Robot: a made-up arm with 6 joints. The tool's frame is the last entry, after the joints. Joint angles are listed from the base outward. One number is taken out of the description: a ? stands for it. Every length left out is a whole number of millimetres.
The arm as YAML. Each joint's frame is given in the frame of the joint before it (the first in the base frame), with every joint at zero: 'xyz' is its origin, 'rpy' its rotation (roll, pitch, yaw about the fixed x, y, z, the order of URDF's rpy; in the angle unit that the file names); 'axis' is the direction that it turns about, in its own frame. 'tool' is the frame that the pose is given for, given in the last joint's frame.
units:
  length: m
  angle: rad
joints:
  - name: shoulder
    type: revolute
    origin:
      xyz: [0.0, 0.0, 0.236]
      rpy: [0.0, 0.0, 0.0]
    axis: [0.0, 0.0, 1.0]
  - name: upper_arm
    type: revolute
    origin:
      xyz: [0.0, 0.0, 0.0]
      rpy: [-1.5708, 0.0, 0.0]
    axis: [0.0, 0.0, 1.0]
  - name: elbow
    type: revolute
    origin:
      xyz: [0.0, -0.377, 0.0]
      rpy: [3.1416, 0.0, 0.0]
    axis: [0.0, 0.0, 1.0]
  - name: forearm
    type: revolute
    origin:
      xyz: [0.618, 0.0, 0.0]
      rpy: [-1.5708, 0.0, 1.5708]
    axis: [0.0, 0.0, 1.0]
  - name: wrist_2
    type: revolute
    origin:
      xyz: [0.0, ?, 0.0]
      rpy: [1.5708, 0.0, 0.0]
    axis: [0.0, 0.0, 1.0]
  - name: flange
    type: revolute
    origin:
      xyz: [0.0, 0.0, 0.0]
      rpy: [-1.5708, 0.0, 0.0]
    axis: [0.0, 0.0, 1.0]
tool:
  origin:
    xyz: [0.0, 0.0, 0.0]
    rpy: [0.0, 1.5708, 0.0]
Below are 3 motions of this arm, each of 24 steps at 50 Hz.
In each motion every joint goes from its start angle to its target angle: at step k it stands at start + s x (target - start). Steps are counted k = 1, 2, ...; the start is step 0. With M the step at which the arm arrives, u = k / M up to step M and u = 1 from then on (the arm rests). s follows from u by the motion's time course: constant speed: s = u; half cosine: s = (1 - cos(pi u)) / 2; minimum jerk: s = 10 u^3 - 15 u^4 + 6 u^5.
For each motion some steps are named. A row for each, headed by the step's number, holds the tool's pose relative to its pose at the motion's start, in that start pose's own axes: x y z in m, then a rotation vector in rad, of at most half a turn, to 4 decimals.
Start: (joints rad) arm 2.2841 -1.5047 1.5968 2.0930 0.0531 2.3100
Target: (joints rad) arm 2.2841 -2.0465 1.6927 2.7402 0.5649 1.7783
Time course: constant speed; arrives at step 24
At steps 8, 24:
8: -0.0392 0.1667 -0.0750 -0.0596 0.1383 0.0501
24: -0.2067 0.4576 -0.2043 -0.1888 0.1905 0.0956

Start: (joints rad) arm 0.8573 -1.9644 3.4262 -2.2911 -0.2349 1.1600
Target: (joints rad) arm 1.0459 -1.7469 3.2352 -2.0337 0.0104 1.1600
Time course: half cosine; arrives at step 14
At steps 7, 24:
7: -0.0944 -0.1038 -0.0360 -0.1712 0.1257 -0.2791
24: -0.2115 -0.1965 -0.0407 -0.3785 0.2423 -0.5360

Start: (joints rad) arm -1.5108 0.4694 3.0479 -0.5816 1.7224 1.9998
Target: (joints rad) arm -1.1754 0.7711 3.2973 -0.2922 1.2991 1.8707
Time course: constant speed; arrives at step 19
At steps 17, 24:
17: 0.0449 -0.0896 -0.1241 -0.1346 -0.1887 0.2578
24: 0.0491 -0.1027 -0.1350 -0.1536 -0.2033 0.2954

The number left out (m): -0.109
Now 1 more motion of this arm.
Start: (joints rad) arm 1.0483 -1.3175 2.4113 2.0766 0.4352 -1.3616
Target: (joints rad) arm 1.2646 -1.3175 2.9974 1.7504 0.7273 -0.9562
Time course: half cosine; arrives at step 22
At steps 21, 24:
21: -0.2733 -0.2338 0.1829 -0.5456 -0.4431 -0.2401
24: -0.2750 -0.2344 0.1839 -0.5491 -0.4454 -0.2413

